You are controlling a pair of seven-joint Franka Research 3 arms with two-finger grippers.
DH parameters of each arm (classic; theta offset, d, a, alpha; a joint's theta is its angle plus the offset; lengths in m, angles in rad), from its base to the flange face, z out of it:
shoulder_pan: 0 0.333 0 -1.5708
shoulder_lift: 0 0 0 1.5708
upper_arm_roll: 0 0.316 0.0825 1.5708
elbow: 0 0 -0.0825 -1.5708
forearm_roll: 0 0.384 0 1.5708
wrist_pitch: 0 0 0.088 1.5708
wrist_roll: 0 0.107 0 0
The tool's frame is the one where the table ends.
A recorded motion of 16 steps. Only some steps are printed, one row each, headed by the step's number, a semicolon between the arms.
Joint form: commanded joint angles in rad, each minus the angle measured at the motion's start. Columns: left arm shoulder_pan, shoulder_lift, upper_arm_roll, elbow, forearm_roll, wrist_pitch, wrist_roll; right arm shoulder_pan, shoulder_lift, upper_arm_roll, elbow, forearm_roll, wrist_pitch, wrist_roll.
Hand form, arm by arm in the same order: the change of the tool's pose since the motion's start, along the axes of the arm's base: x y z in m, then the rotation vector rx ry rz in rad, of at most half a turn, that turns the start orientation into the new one. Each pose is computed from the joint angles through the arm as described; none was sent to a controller.
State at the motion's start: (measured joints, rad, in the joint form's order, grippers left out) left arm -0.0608 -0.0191 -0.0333 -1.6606 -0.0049 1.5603 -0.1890; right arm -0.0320 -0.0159 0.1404 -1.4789 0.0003 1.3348 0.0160
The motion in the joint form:
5: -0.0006 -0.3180 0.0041 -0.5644 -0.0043 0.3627 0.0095; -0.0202 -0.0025 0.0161 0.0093 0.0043 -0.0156 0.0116
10: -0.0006 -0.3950 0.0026 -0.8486 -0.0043 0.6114 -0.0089; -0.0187 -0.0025 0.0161 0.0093 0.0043 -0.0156 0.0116
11: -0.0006 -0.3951 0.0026 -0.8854 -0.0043 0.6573 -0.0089; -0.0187 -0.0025 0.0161 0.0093 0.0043 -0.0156 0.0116
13: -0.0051 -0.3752 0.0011 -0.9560 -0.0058 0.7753 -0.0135; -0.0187 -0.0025 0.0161 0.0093 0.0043 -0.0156 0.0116
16: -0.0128 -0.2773 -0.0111 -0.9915 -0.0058 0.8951 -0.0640; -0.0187 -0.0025 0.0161 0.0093 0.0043 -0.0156 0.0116
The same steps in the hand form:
5: -0.0882 0.0090 -0.0787 -0.0055 -0.1162 -0.0017; -0.0025 -0.0017 0.0043 0.0017 0.0041 -0.0151
10: -0.1256 0.0129 -0.1573 -0.0055 -0.1578 0.0177; -0.0026 -0.0009 0.0043 0.0017 0.0041 -0.0136
11: -0.1294 0.0134 -0.1700 -0.0061 -0.1670 0.0180; -0.0026 -0.0009 0.0043 0.0017 0.0041 -0.0136
13: -0.1341 0.0118 -0.1991 -0.0099 -0.1943 0.0182; -0.0026 -0.0009 0.0043 0.0017 0.0041 -0.0136
16: -0.1299 0.0036 -0.2434 -0.0093 -0.1807 0.0493; -0.0026 -0.0009 0.0043 0.0017 0.0041 -0.0136

